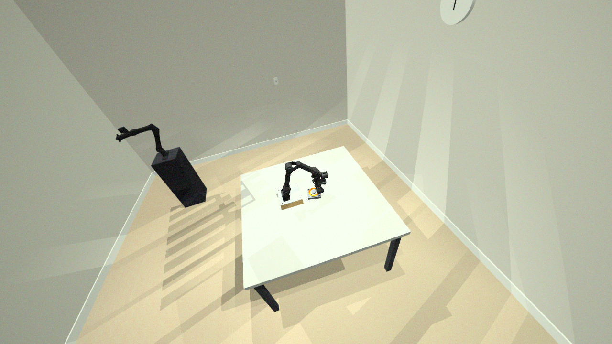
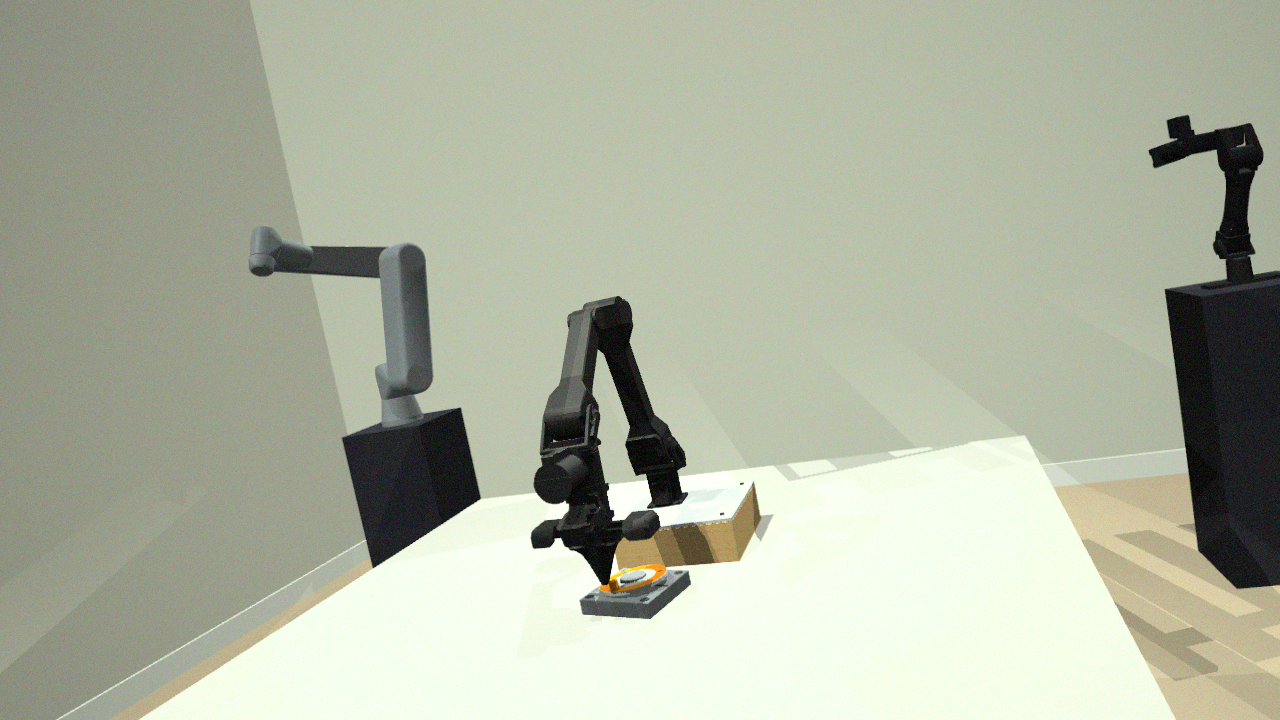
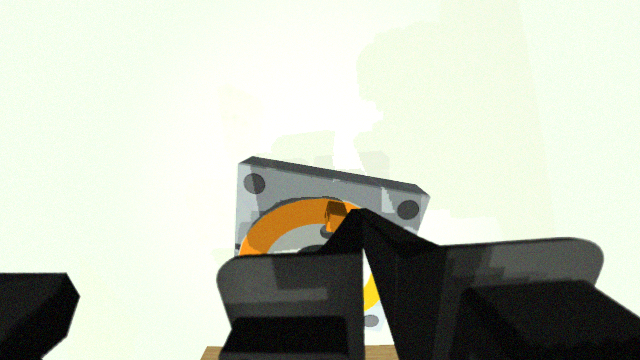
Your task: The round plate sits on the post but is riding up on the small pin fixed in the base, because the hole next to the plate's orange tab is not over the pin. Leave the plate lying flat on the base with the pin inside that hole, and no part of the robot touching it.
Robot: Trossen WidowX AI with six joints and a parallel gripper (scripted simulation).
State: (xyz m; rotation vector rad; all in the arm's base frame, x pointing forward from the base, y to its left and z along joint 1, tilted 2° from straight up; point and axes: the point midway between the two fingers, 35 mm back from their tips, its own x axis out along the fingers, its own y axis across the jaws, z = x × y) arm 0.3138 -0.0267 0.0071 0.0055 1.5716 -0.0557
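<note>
My gripper tip is now 2 cm past the round orange plate, 2 cm to the right of it and 1 cm above it. The rest, counted from my gripper tip: grey square base (4 cm behind, 3 cm to the left, 2 cm below).
</note>
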